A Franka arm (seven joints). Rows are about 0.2 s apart.
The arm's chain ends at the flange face. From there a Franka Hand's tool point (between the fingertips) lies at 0.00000 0.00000 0.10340 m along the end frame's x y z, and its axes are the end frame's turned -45 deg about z.
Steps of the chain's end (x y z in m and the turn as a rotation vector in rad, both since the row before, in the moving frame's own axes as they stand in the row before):
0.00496 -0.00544 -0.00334 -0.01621 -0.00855 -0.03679
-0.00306 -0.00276 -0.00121 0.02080 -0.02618 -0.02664
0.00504 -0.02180 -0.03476 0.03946 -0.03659 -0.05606
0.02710 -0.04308 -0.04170 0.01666 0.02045 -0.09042
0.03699 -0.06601 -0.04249 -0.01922 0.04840 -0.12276
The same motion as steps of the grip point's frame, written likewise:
0.00555 0.00025 -0.00336 -0.00542 -0.01751 -0.03679
-0.00065 -0.00754 -0.00127 0.03322 -0.00380 -0.02664
0.01903 -0.01741 -0.03491 0.05378 0.00203 -0.05606
0.05235 -0.01115 -0.04174 -0.00268 0.02624 -0.09042
0.07526 -0.01572 -0.04263 -0.04781 0.02063 -0.12276

